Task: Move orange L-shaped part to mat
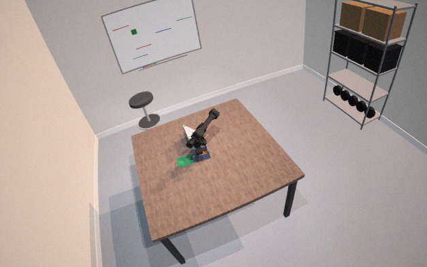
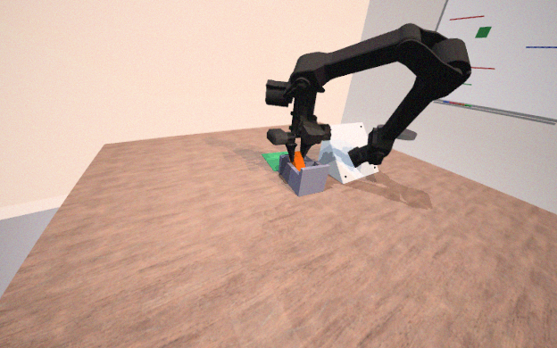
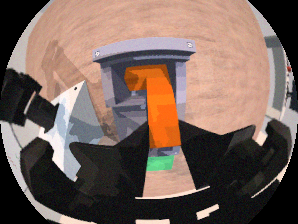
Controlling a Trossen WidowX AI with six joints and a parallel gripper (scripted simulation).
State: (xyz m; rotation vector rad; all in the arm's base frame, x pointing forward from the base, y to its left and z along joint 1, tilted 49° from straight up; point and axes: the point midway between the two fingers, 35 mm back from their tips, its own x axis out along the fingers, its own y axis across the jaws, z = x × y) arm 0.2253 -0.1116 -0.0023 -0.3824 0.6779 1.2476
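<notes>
The green mat lies 140 mm to the right of my gripper tip, 80 mm below it and 50 mm behind it. The rest, counted from my gripper tip: orange L-shaped part (40 mm to the left, 30 mm below, 10 mm behind).
</notes>
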